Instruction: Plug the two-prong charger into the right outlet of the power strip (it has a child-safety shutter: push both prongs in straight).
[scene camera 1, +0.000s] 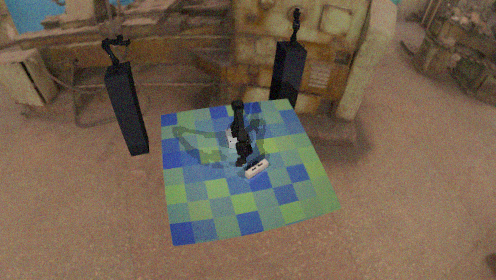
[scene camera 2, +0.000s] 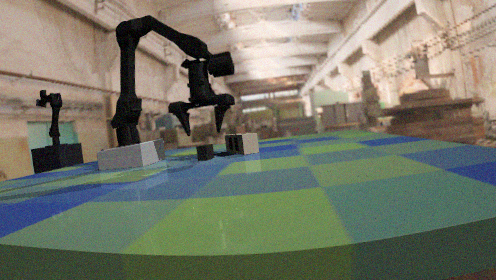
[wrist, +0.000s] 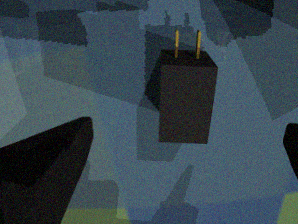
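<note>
A black two-prong charger (wrist: 188, 78) is present. The gripper (scene camera 2: 203, 134) (wrist: 191, 130) is open and holds nothing.
</note>
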